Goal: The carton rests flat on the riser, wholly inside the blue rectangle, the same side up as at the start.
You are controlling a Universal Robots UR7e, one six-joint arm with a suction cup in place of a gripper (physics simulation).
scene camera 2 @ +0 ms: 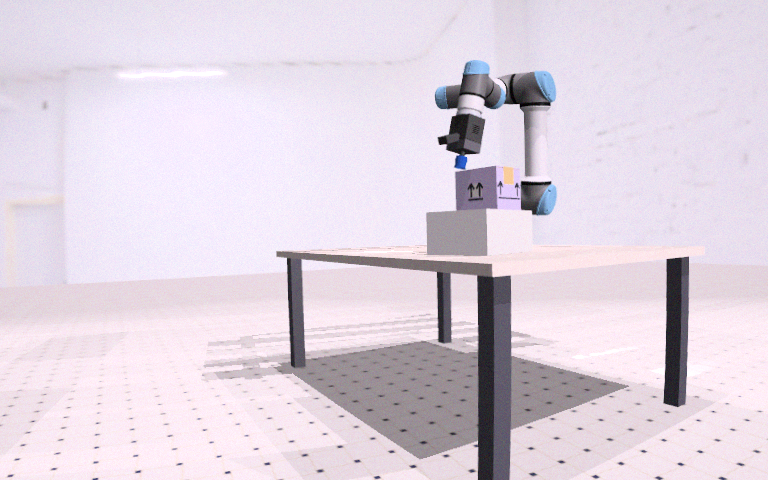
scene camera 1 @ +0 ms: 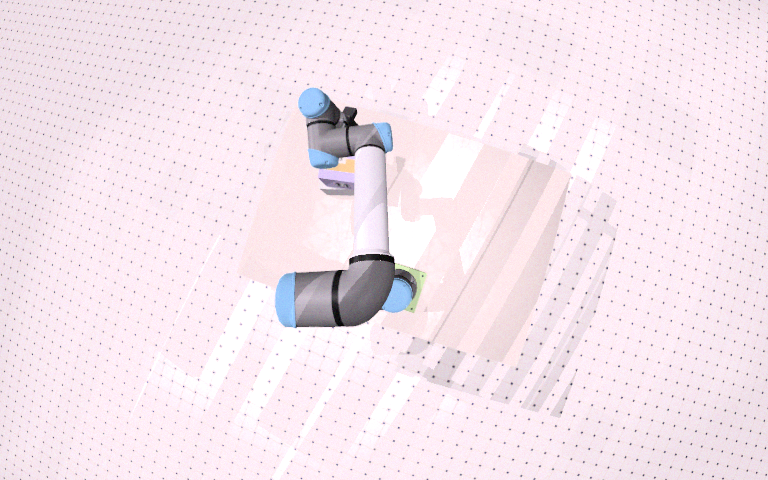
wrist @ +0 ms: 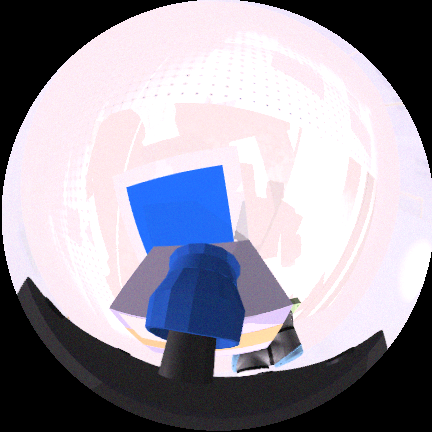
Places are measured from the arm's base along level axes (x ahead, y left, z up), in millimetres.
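Pixels of known places: hand, tool point: (scene camera 2: 459,167) (wrist: 203,271).
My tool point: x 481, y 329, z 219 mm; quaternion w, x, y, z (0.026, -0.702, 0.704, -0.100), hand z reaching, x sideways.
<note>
Behind a point stands the place of what it marks.
The lavender carton (scene camera 2: 488,189) @[x 423, y 384, z 154 mm] (scene camera 1: 334,178) @[x 319, y 337, z 219 mm] (wrist: 264,284) @[x 439, y 272, z 190 mm] stands upright on the grey riser (scene camera 2: 477,232) @[x 538, y 460, z 32 mm], its arrows pointing up and an orange label on its side. In the wrist view the blue rectangle (wrist: 181,205) @[x 489, y 365, z 92 mm] lies mostly bare beyond the carton; the carton covers only its near edge. My blue suction cup (scene camera 2: 460,162) (wrist: 201,289) hangs just above the carton's top near the left edge, with nothing on it. In the top view the arm hides most of the carton.
The riser stands on a pale table (scene camera 2: 374,255) @[x 684, y 176, z -28 mm] (scene camera 1: 280,227) @[x 89, y 586, z -28 mm] with dark legs. The arm's green base plate (scene camera 1: 416,283) @[x 39, y -63, z 31 mm] sits at the table's edge, and the upper arm (scene camera 1: 370,207) @[x 208, y 134, z 567 mm] stretches over the table beside the carton.
</note>
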